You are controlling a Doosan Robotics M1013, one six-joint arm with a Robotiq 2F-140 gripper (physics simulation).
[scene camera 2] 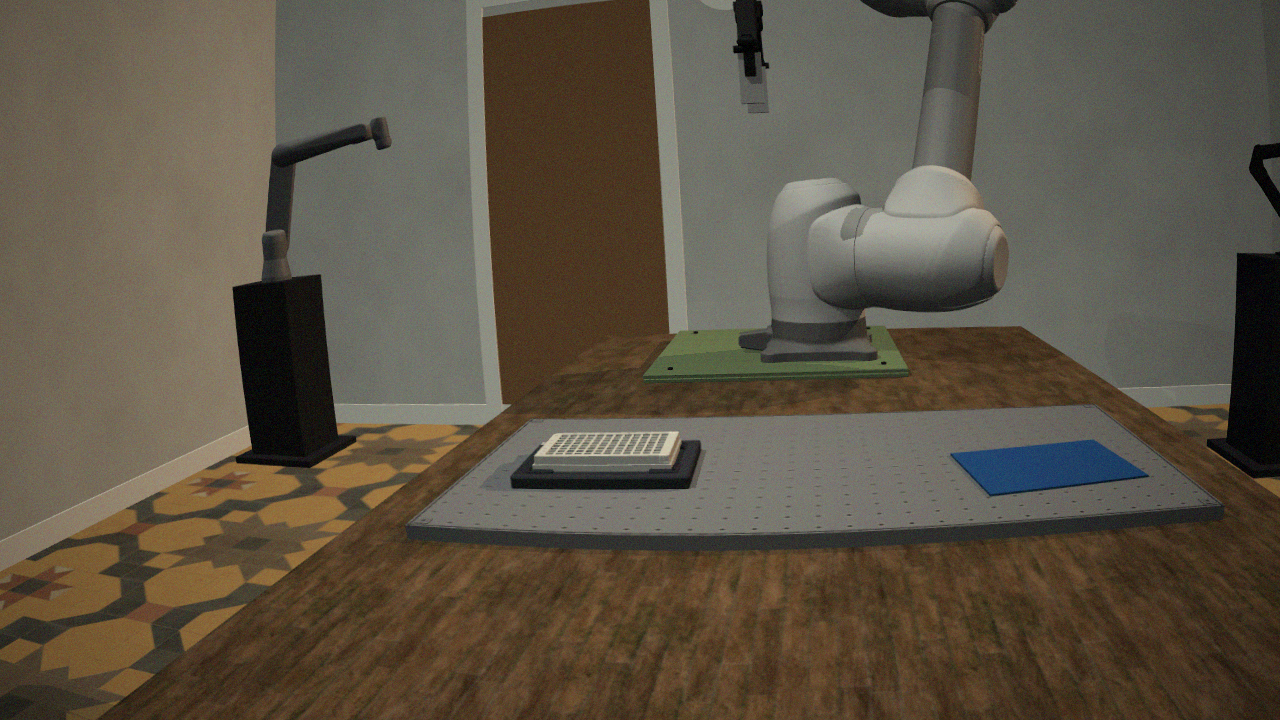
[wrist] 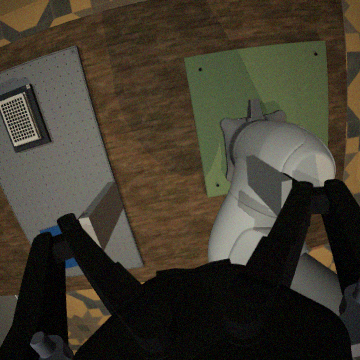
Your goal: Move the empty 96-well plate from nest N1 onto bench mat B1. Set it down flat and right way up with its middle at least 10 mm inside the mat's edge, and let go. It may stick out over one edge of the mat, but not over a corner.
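Frame: origin at the arm's base, x left, y ahead, z down, level; millimetres.
Seen in the pictures: gripper, fingertip midpoint: (scene camera 2: 755,108) (wrist: 182,182); arm's base at its link origin: (scene camera 2: 819,350) (wrist: 253,146).
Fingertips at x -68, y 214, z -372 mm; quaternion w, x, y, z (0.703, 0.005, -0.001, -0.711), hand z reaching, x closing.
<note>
Pixels of each thing's top centre, then the offset from my fingertips to it. Level surfaces: height alone.
- white 96-well plate at its top centre: (scene camera 2: 608,443) (wrist: 17,119) dx -128, dy +408, dz +348 mm
- black nest at its top centre: (scene camera 2: 609,455) (wrist: 20,119) dx -128, dy +408, dz +359 mm
- blue bench mat at its surface level: dz +372 mm
- grey perforated board at its surface level: dz +374 mm
- wooden table at its surface level: dz +387 mm
The white 96-well plate (scene camera 2: 613,449) (wrist: 20,119) sits flat in the black nest (scene camera 2: 689,467) (wrist: 42,123), at the left of the grey board in the scene view and the left edge of the wrist view. The blue bench mat (scene camera 2: 1047,465) (wrist: 71,262) lies flat at the board's right in the scene view; the gripper hides much of it in the wrist view. My gripper (scene camera 2: 754,89) (wrist: 182,182) is open, with nothing between its fingers. It hangs high above the table, well apart from the plate and mat.
The grey perforated board (scene camera 2: 805,501) (wrist: 75,150) carries the nest and mat on the wooden table (scene camera 2: 698,626) (wrist: 145,150). The arm's base stands on a green mounting plate (scene camera 2: 707,353) (wrist: 210,100) behind the board. Two black pedestals (scene camera 2: 286,367) (scene camera 2: 1257,358) stand beyond the table's sides.
</note>
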